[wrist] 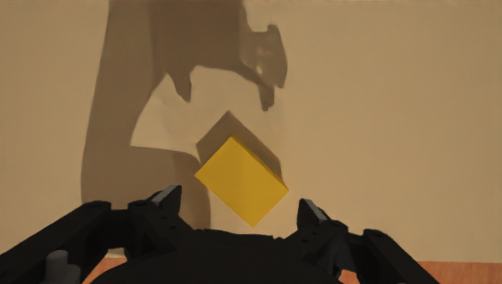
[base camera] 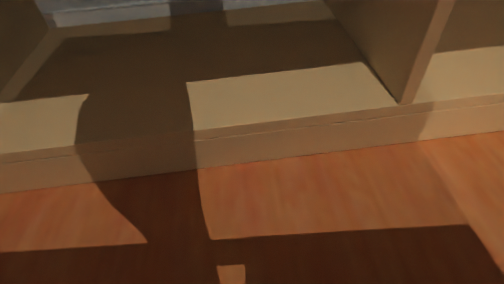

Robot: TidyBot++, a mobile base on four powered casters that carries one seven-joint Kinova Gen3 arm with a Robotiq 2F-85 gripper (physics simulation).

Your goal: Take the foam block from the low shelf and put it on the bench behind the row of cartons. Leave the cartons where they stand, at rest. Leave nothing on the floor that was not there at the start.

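Places are measured from the arm's base along level axes (x up, y right, z ahead), in metres.
Where they show: gripper, fingertip midpoint: (wrist: 239,204).
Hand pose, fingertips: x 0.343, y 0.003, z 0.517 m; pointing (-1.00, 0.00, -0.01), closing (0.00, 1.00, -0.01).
Each offset is from my fingertips to the top centre of the thing. "*": to the spot under its first point. Level surfaces: height alone.
The foam block @[dx -0.085, dy +0.001, dz -0.009 m] (wrist: 241,181) is yellow and lies on the pale shelf surface @[dx -0.130 m] (wrist: 400,150) in the wrist view, turned at an angle to the fingers. My gripper (wrist: 239,204) is open and empty, with one fingertip to the left and one to the right of the block in the picture. The fingers appear to be above the surface and do not touch the block. The block and the gripper do not show in the base camera view. The cartons and the bench top behind them do not show in either view.
In the base camera view a low beige board @[dx -0.661 m] (base camera: 280,95) has an upright panel @[* dx -0.589, dy +0.190, dz -0.113 m] (base camera: 425,55) at the right and another (base camera: 22,40) at the left. The wooden floor @[dx -0.740 m] (base camera: 325,195) lies in front. Shadows fall across board and floor.
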